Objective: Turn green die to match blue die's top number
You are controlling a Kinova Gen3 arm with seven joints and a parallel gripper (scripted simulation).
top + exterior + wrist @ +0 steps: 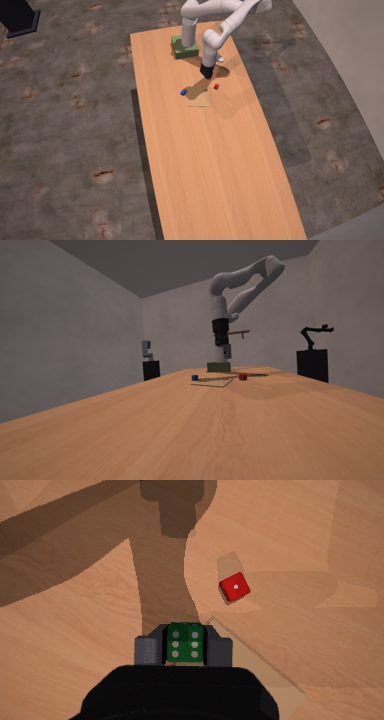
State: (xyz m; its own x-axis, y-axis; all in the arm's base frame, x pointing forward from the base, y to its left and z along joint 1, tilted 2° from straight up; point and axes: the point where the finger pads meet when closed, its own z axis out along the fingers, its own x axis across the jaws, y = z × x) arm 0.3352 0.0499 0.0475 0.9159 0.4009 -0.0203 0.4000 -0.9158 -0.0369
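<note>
Now: hand 110 mm above the tan mat, 70 mm to the left of it and 70 mm short of it. From my hand the other things lie so: red die (100 mm below, 60 mm to the left, 30 mm ahead); then blue die (160 mm to the right, 100 mm below, 30 mm ahead); then green die (10 mm below).
</note>
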